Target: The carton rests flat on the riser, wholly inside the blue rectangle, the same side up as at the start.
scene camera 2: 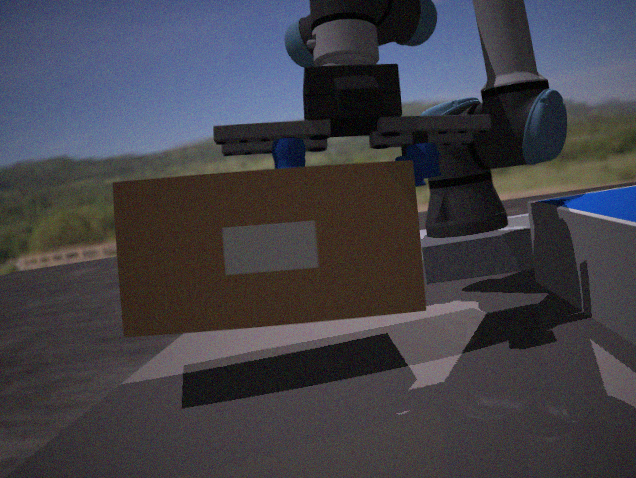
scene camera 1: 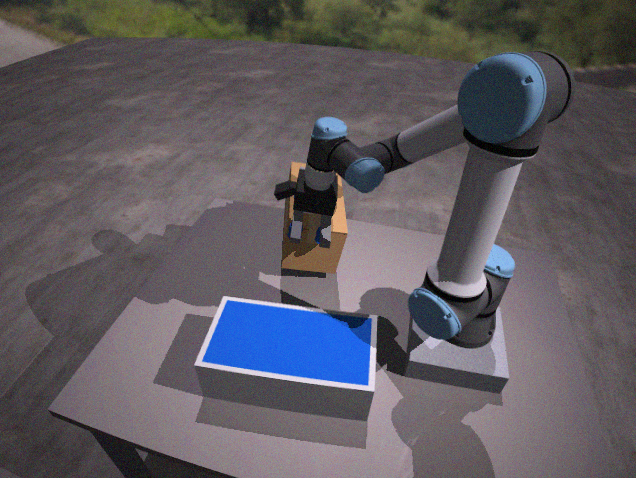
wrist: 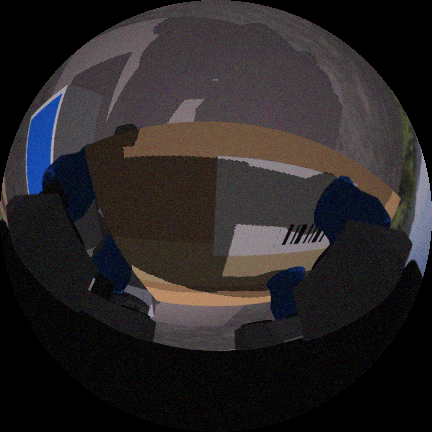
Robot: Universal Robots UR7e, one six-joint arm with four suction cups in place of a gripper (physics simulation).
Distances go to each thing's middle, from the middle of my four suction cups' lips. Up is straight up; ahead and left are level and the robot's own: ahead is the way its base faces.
Scene:
The brown carton [scene camera 2: 222,251] lies 110 mm to the right of my suction cup and 70 mm below it.

